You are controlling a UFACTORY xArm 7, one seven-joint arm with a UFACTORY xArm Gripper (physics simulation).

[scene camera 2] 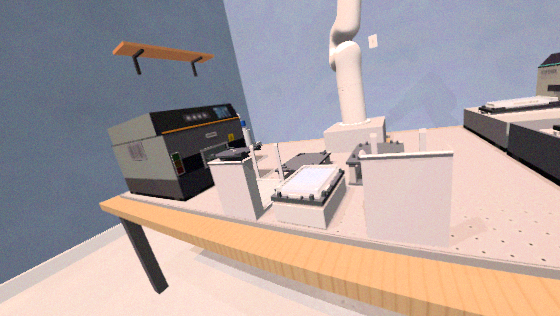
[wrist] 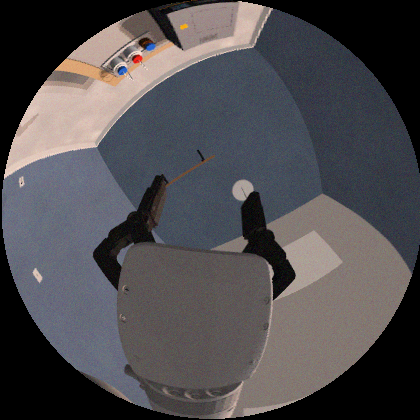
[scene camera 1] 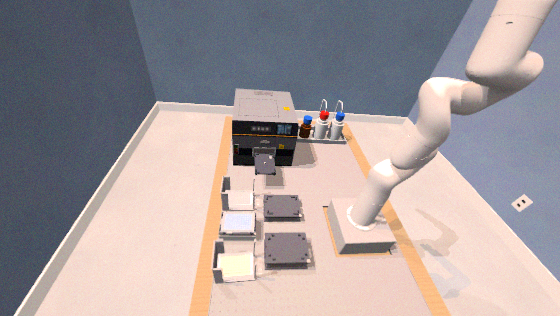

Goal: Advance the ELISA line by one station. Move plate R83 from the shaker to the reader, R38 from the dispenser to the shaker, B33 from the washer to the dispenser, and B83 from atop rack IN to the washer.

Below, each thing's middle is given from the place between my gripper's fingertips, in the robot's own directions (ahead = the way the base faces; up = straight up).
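I see the pale blue well plate (scene camera 2: 309, 179), and my hand is 34 cm to the right of it, 42 cm short of it and 89 cm above it. The cream plate (scene camera 1: 234, 265) is far to the left of my hand, a long way ahead of it and far below it.
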